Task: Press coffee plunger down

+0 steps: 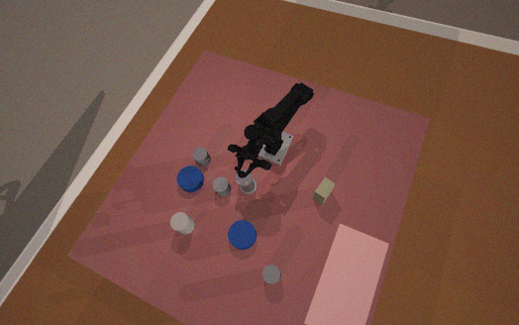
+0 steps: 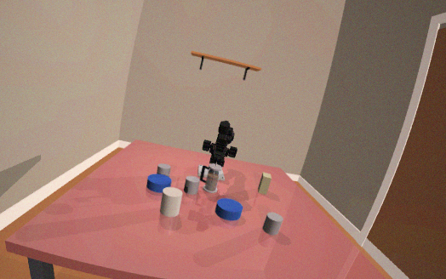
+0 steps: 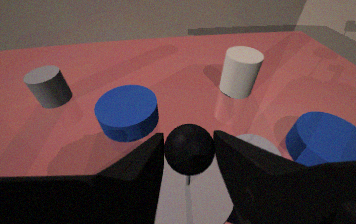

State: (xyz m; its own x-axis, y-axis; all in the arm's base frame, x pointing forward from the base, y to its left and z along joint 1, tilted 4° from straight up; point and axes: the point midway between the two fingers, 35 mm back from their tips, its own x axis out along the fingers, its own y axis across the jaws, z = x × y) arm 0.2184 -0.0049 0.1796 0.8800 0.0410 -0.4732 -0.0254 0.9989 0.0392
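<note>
The coffee press lies 90 mm below my gripper tip, 20 mm to the right of it and 20 mm behind it. The rest, counted from my gripper tip: beige block: 310 mm to the left, 160 mm behind, 130 mm below; then pale cylinder: 290 mm ahead, 140 mm to the right, 140 mm below.
</note>
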